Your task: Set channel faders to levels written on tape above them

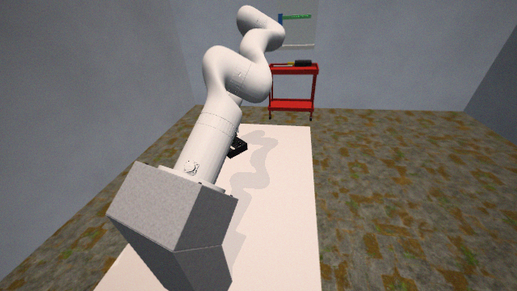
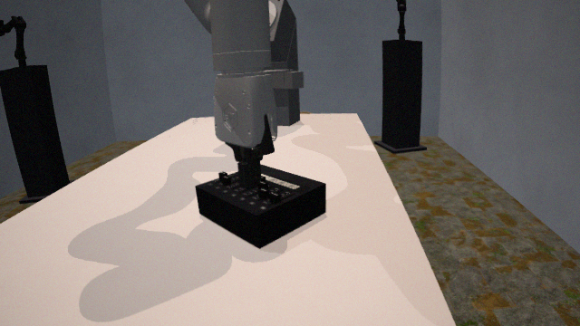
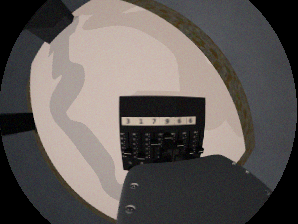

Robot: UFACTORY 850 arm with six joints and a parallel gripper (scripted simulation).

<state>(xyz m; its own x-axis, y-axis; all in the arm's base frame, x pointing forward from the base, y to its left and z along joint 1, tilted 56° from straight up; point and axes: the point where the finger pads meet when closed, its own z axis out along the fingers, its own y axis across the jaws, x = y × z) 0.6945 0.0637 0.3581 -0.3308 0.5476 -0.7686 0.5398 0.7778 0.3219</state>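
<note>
Right now the fader cap is 5 cm behind my hand, 4 cm to the right of it and 2 cm below it.
</note>
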